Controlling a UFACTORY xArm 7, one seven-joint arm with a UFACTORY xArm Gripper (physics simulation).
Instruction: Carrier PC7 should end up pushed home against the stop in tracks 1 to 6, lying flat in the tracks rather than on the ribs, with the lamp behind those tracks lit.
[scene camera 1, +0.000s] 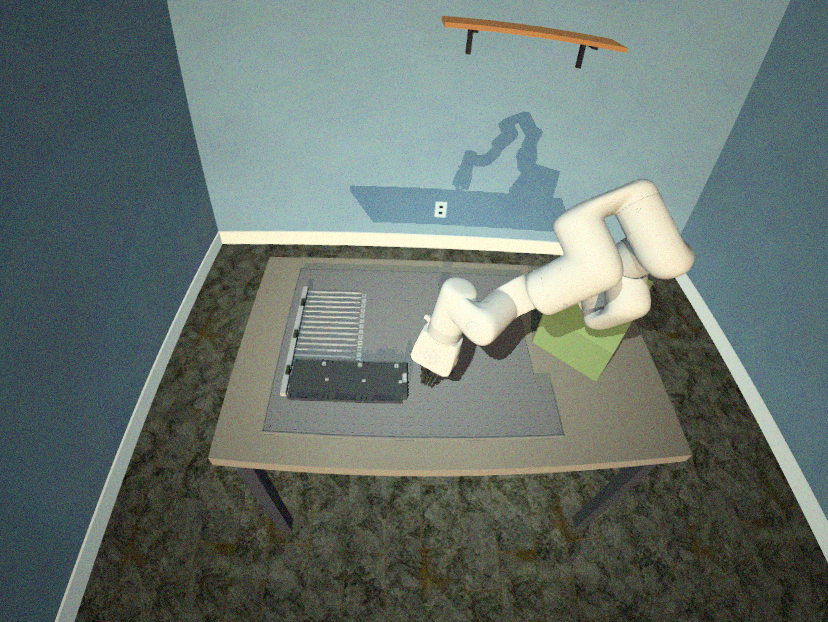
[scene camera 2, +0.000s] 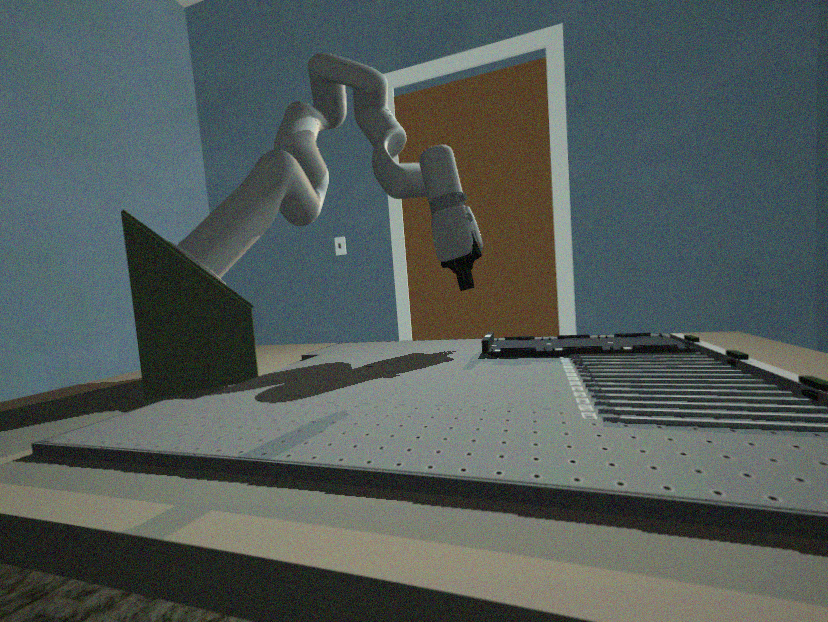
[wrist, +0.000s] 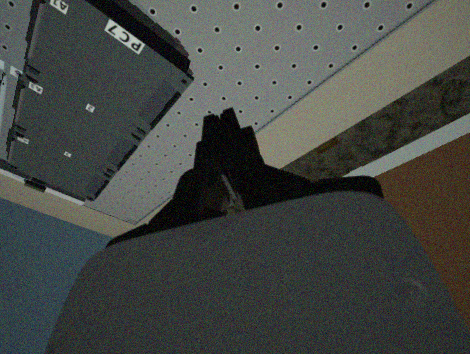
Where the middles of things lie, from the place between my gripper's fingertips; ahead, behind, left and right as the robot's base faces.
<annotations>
Right now the carrier PC7 (scene camera 1: 355, 381) is 22 cm ahead of my hand, 1 cm to the right of it and 11 cm below it.
</annotations>
